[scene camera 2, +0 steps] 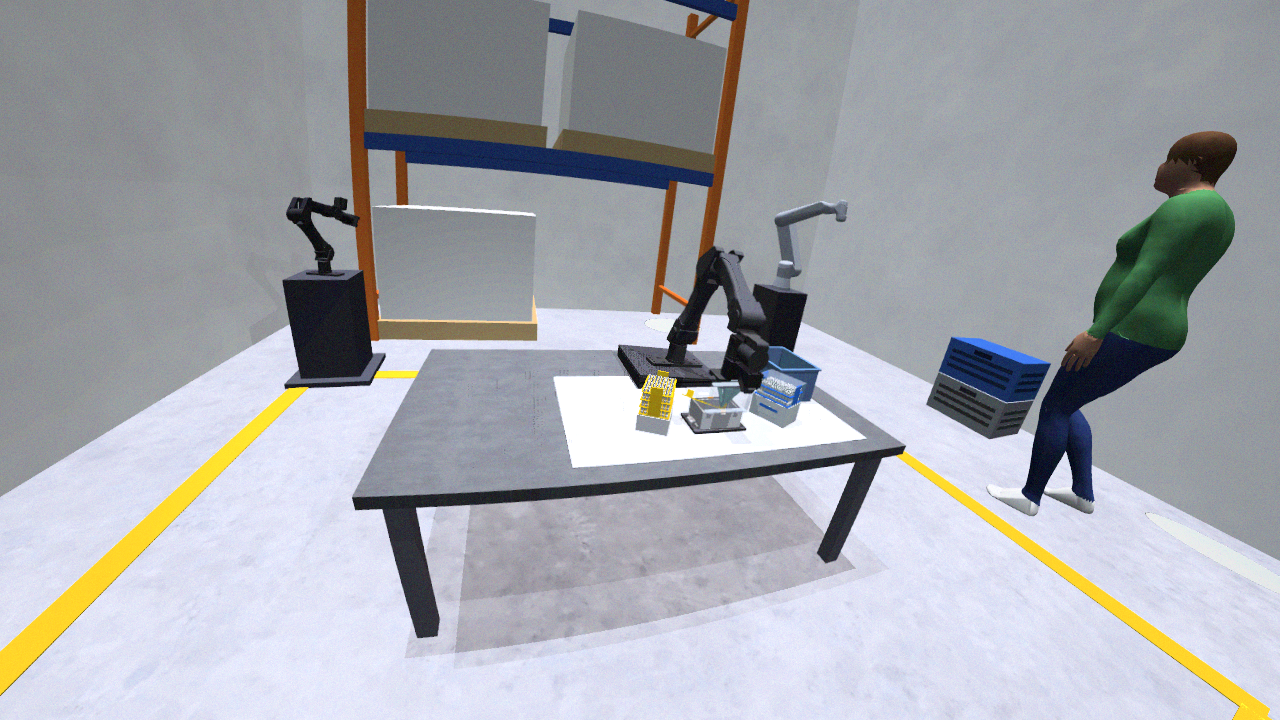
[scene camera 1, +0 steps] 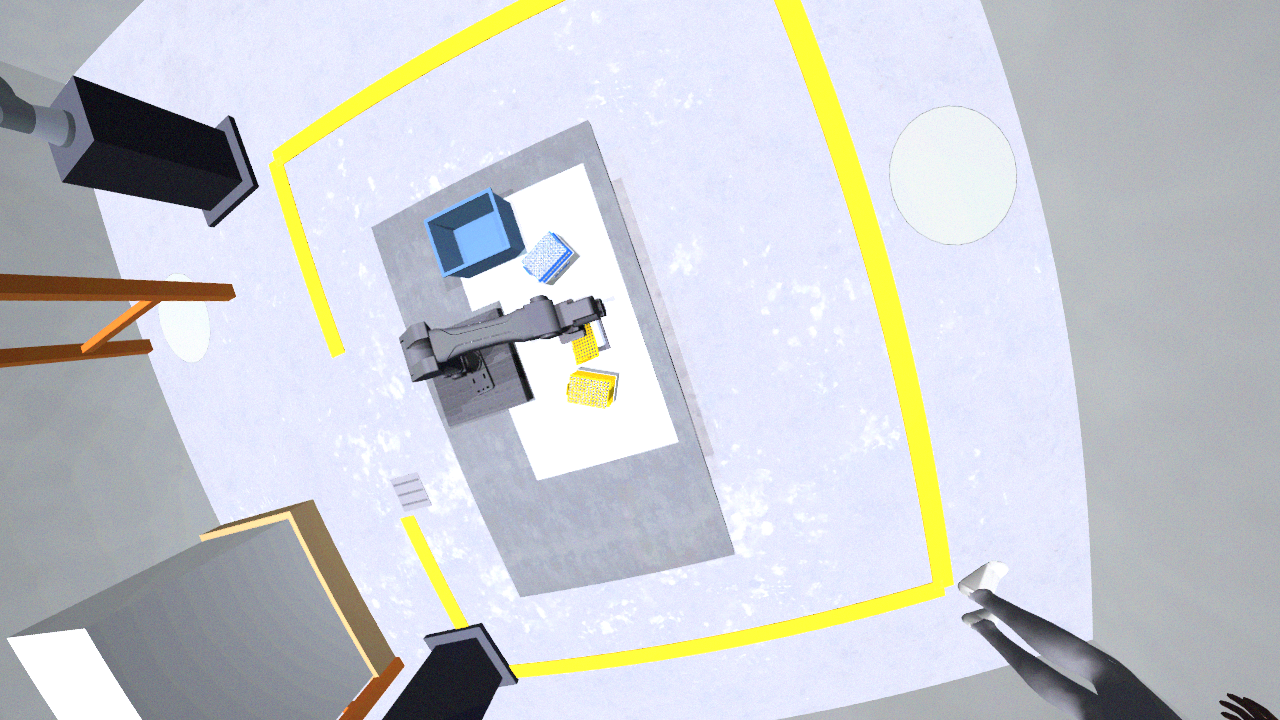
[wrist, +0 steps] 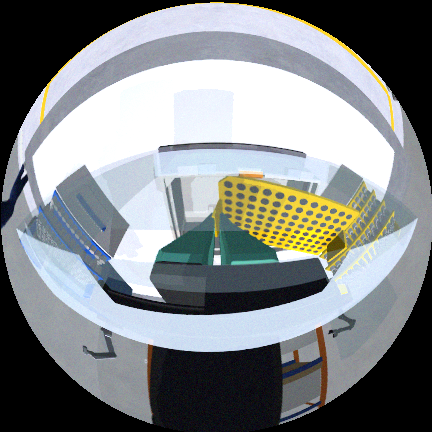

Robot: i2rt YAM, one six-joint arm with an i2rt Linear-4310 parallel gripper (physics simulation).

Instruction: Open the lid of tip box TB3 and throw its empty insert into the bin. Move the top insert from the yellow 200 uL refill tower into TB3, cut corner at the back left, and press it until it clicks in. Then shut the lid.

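Observation:
Tip box TB3 (scene camera 1: 602, 334) (scene camera 2: 716, 417) (wrist: 200, 162) stands on a dark base with its clear lid (wrist: 215, 332) open on the arm's side. An empty yellow insert (scene camera 1: 585, 343) (scene camera 2: 690, 393) (wrist: 290, 215) sits tilted, its low end in the box and its other end over the box side towards the yellow tower. My gripper (scene camera 2: 726, 402) (wrist: 216, 222) is shut, with the insert's thin end wall between its green fingertips. The yellow refill tower (scene camera 1: 591, 390) (scene camera 2: 656, 407) (wrist: 370, 227) stands beside the box. The box's floor is partly hidden.
A blue-and-white tip tower (scene camera 1: 548, 257) (scene camera 2: 776, 402) (wrist: 80, 220) stands on the box's other side, beside the blue bin (scene camera 1: 474, 234) (scene camera 2: 792, 368). A white mat (scene camera 1: 572, 452) (scene camera 2: 590, 447) lies under the boxes. A person (scene camera 2: 1154, 277) stands beyond the table.

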